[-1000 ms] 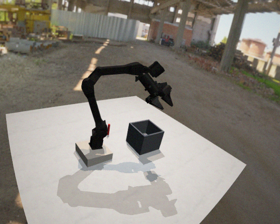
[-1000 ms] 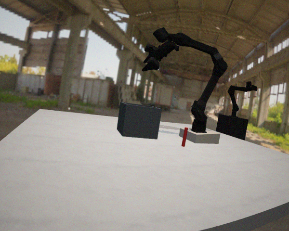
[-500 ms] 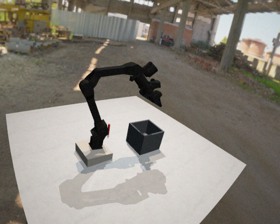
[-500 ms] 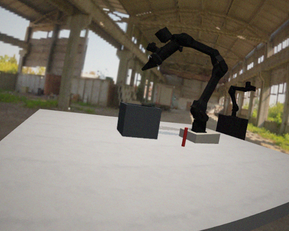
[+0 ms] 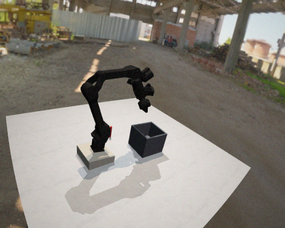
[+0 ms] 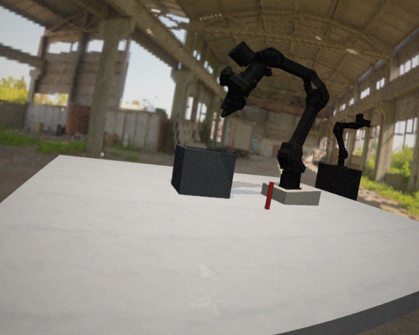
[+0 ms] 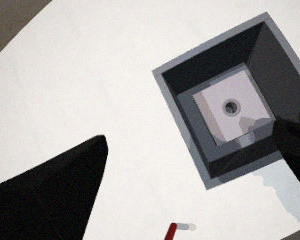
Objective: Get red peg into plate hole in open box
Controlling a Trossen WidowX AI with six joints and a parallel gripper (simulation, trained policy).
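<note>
My gripper tip is 15 cm past the red peg, 11 cm to the right of it and 22 cm above it. Round my gripper tip: light plate (2 cm ahead, 6 cm to the right, 21 cm below).
</note>
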